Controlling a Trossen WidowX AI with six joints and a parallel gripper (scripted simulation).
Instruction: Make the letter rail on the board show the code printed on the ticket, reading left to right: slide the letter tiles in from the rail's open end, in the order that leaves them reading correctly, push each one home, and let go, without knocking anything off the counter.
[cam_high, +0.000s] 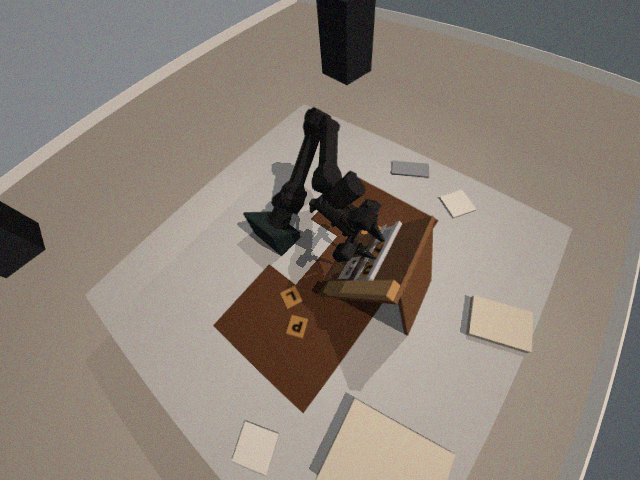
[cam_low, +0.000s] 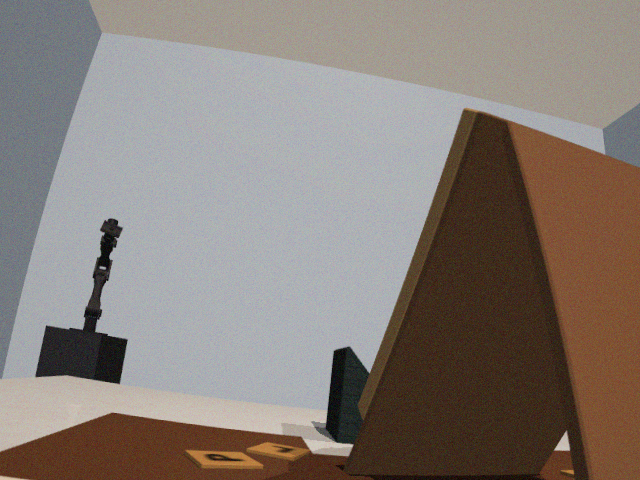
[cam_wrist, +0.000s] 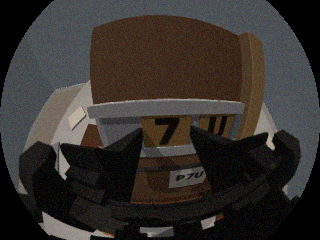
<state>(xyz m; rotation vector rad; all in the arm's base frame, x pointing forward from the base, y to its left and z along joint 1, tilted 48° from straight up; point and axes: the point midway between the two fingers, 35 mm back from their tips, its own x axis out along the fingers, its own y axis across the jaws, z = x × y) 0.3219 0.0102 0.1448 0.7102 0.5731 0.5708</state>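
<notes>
Now: gripper tip right at the letter tile. Also, from my gripper tip: white ticket 40 mm behind, 60 mm to the right, 90 mm below; then brown mat 140 mm behind, 90 mm to the right, 180 mm below; then grey slab 200 mm behind, 450 mm to the left, 180 mm below.
</notes>
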